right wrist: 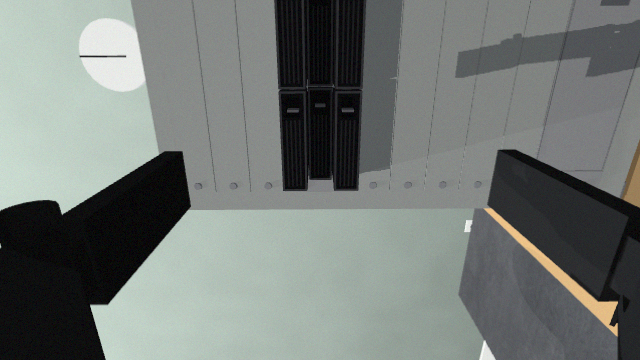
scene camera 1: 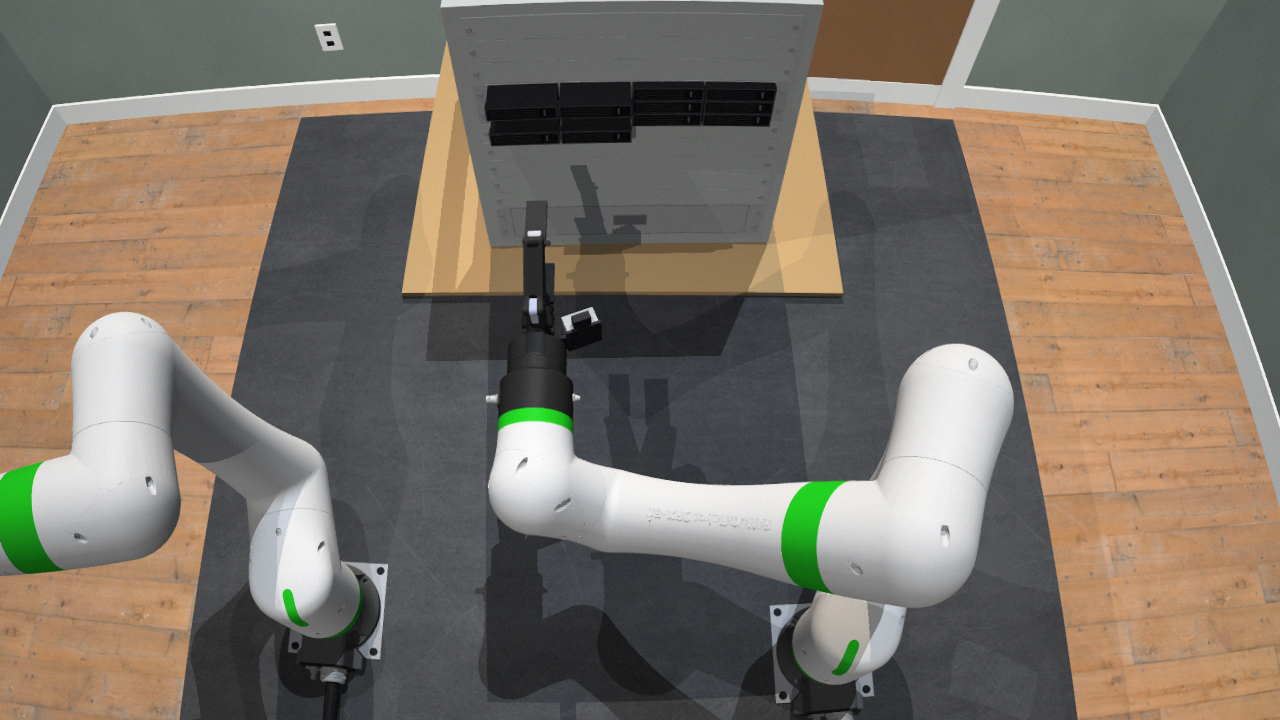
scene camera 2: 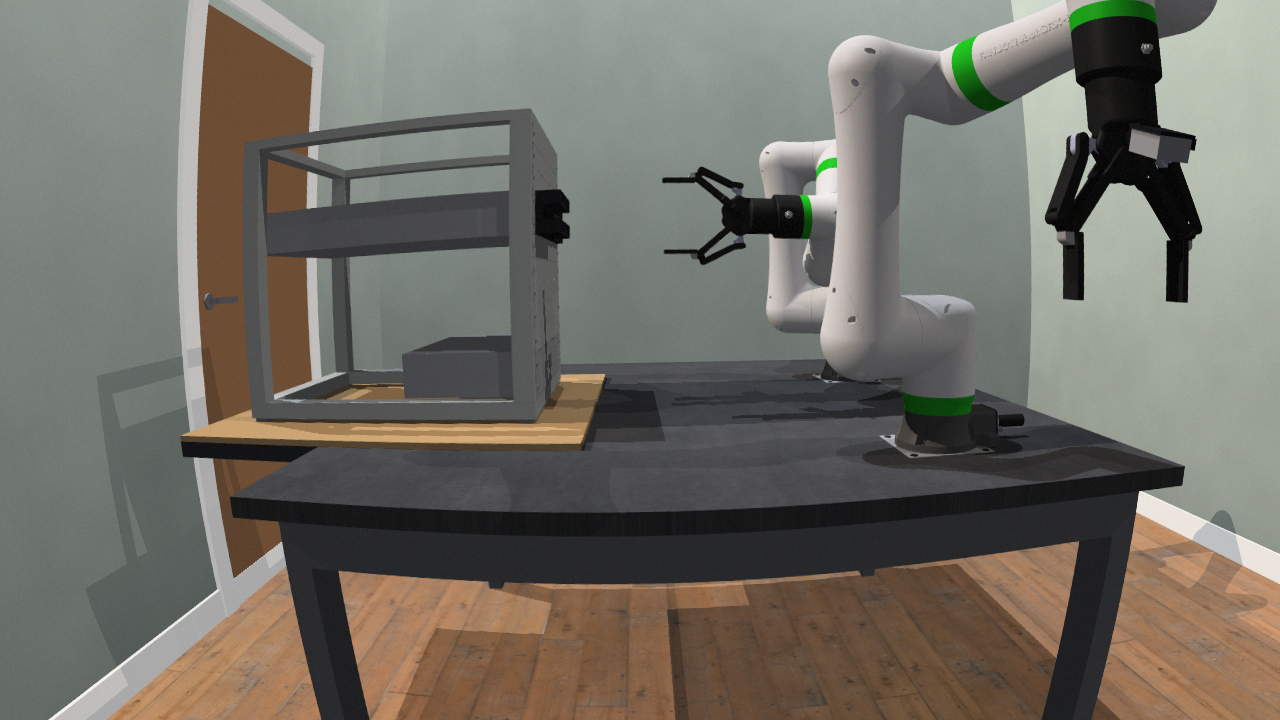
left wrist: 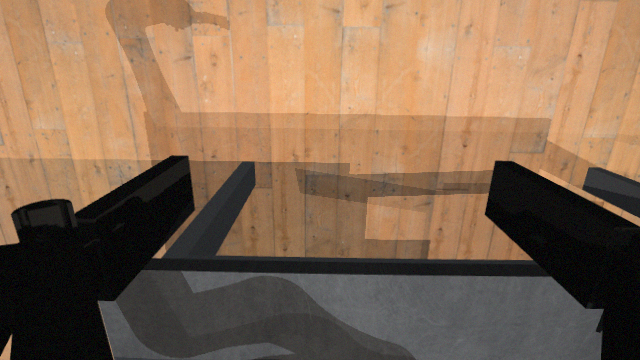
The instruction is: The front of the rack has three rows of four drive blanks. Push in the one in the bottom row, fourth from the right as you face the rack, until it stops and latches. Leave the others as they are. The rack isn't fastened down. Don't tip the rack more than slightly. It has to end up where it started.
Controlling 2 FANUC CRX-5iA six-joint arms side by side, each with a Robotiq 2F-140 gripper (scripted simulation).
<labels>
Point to a drive blank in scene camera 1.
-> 584, 130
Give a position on a grey rack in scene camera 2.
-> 482, 371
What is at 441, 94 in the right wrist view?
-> A grey rack.
</labels>
